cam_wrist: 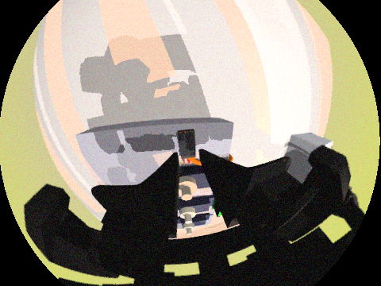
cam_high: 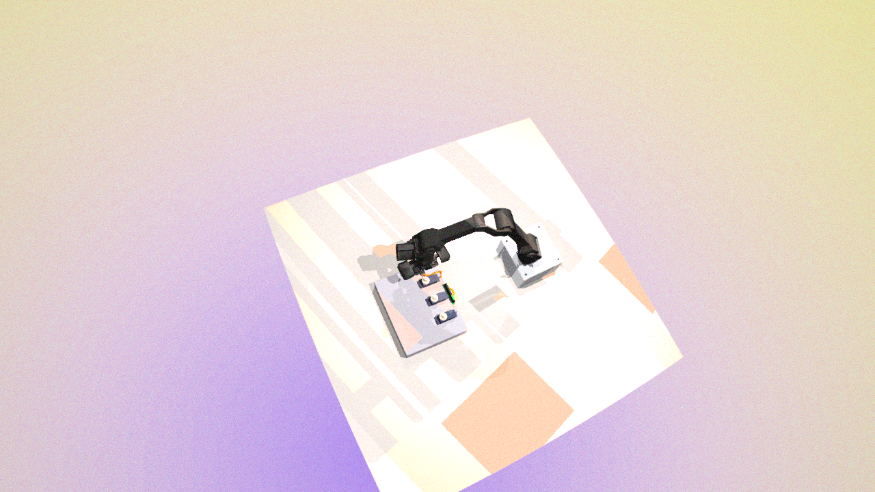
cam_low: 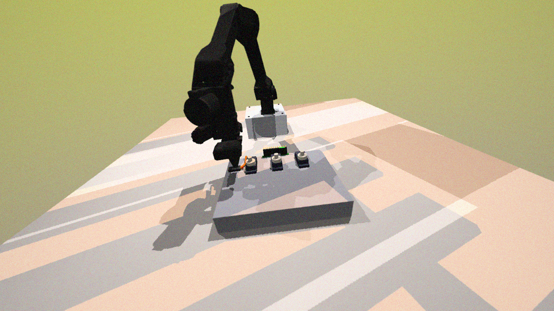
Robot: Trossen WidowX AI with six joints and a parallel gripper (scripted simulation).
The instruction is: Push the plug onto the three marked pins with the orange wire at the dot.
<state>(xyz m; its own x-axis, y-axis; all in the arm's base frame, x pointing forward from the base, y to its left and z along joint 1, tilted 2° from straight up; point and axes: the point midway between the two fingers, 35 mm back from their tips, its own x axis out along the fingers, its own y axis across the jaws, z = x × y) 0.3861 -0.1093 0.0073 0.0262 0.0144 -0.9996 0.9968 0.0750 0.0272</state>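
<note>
Now: the green band 6 cm behind my gripper tip, 14 cm to the left of it and 1 cm above it. Also, from my gripper tip: pin header strip 6 cm behind, 12 cm to the left; then grey holder 10 cm ahead, 12 cm to the left, 4 cm below.
</note>
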